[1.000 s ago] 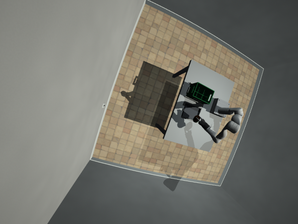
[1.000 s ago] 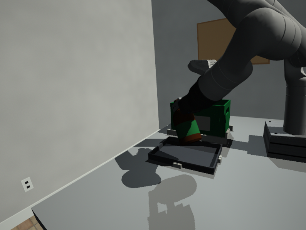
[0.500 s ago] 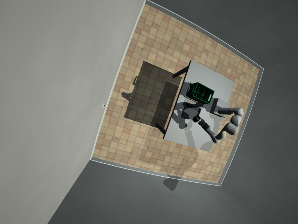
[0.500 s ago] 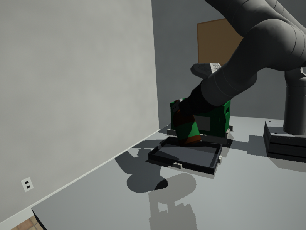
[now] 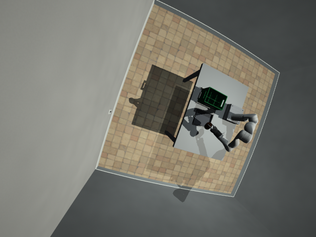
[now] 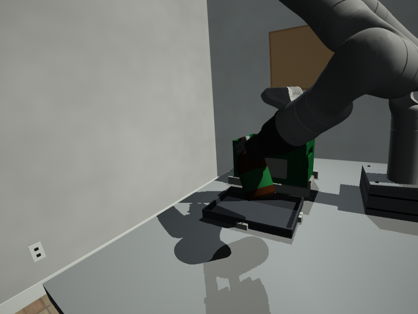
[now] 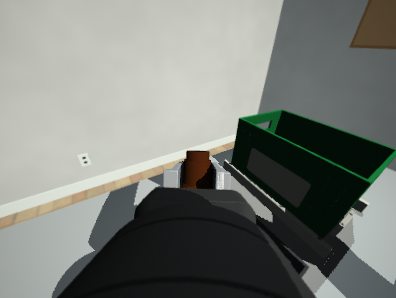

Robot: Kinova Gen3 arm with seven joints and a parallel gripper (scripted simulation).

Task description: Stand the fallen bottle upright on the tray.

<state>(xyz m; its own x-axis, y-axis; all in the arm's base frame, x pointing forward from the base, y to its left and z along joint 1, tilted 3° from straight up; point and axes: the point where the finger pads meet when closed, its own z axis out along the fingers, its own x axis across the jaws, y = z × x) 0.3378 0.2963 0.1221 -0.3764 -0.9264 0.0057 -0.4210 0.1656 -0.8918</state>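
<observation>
My gripper is now 20 mm past the brown bottle, 10 mm to the right of it and 50 mm above it. Round my hand: green crate 80 mm ahead, 310 mm to the right, 120 mm below; black tray 10 mm ahead, 50 mm to the right, 190 mm below.
</observation>
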